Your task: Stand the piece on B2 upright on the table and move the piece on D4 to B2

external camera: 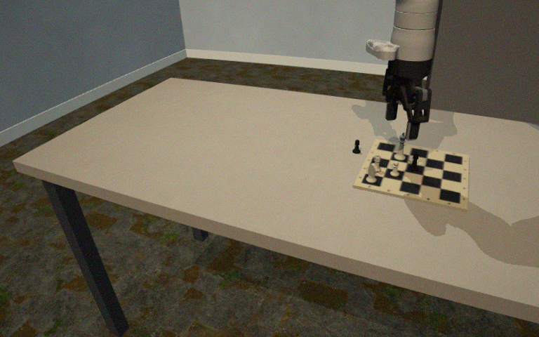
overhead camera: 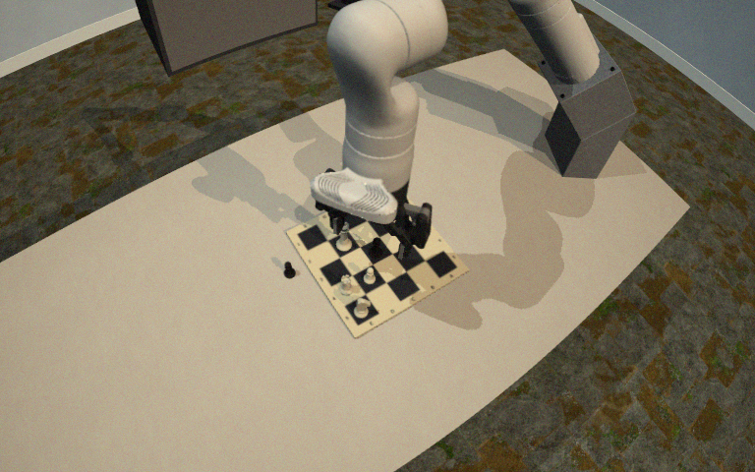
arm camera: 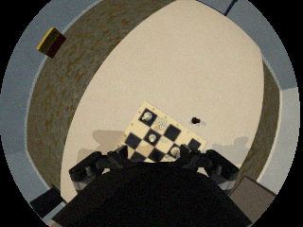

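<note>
Now: hand 10 cm above the white pawn. From my hand the other things lie so: chessboard 11 cm below, 5 cm behind, 2 cm to the right; white king 8 cm below, 7 cm to the right, 2 cm behind; black pawn 10 cm to the right, 10 cm below, 7 cm ahead.
</note>
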